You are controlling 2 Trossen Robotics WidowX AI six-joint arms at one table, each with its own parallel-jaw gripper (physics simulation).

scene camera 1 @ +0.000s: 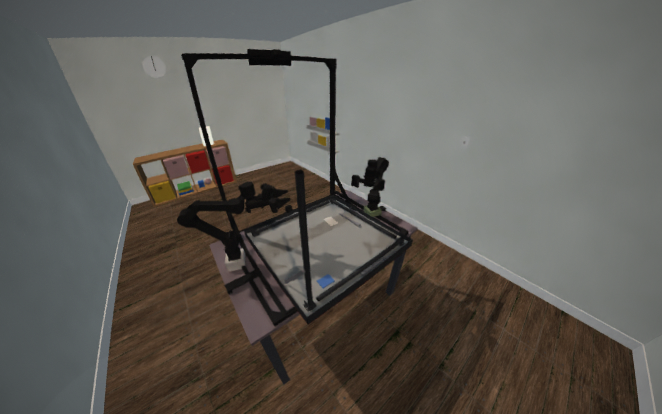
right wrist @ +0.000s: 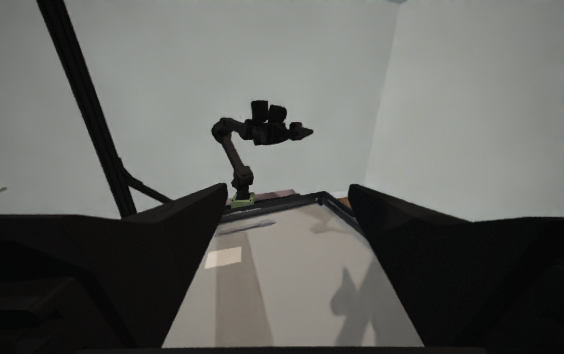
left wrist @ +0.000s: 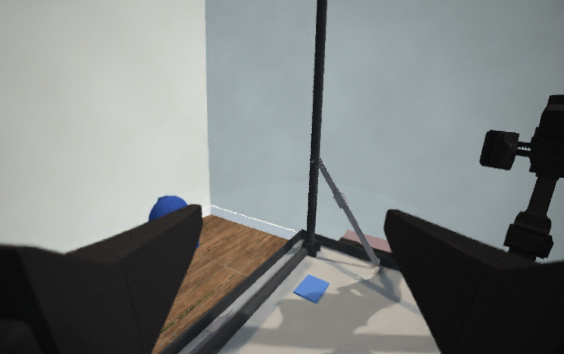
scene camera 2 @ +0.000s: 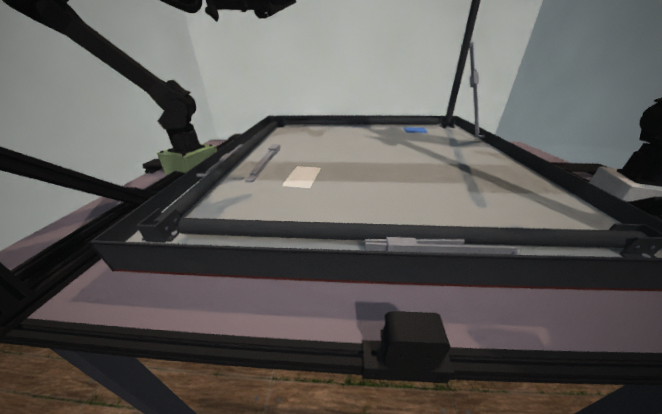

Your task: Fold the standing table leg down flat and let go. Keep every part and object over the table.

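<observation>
Tabletop [scene camera 1: 339,250] and tabletop [scene camera 2: 363,140] are the same spot.
</observation>
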